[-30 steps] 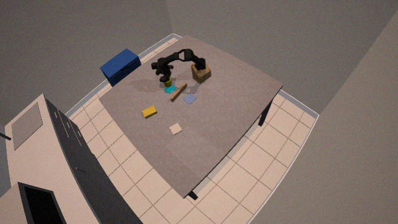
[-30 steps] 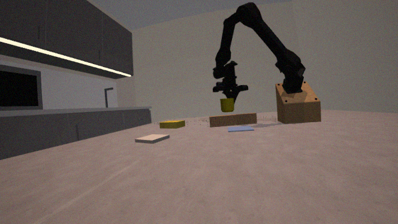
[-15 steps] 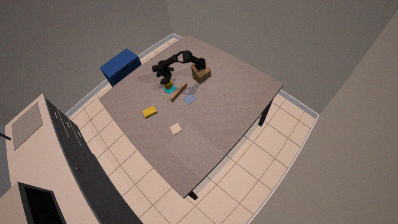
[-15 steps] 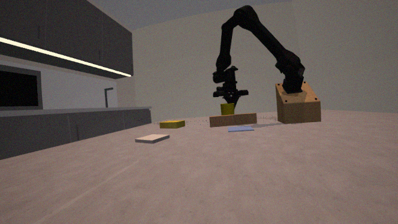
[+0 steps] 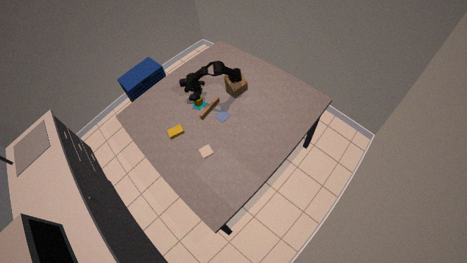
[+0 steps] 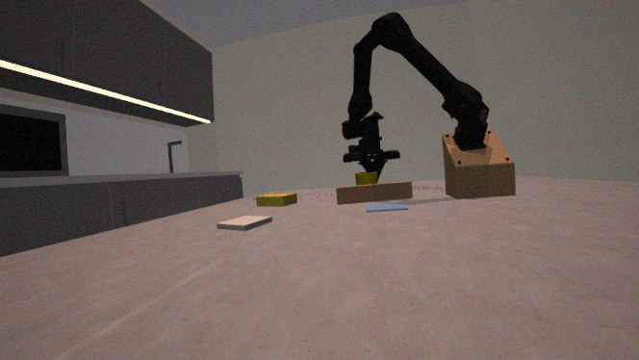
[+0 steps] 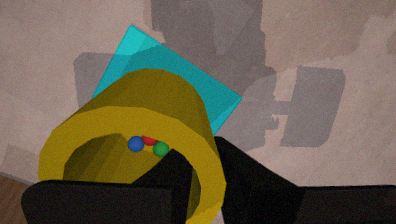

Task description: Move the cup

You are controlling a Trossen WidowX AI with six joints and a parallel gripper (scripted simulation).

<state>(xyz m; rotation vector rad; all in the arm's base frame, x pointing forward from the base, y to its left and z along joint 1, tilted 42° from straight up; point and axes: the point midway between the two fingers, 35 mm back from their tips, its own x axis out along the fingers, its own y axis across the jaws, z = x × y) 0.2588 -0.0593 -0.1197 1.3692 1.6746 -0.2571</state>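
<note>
Right now the teal pad is 5 cm below my gripper tip, 2 cm to the left of it and 2 cm ahead of it. Also, from my gripper tip: blue pad 24 cm to the left, 5 cm below, 2 cm behind; then wooden bar 13 cm to the left, 3 cm below; then yellow cup 2 cm ahead, 1 cm to the left.
</note>
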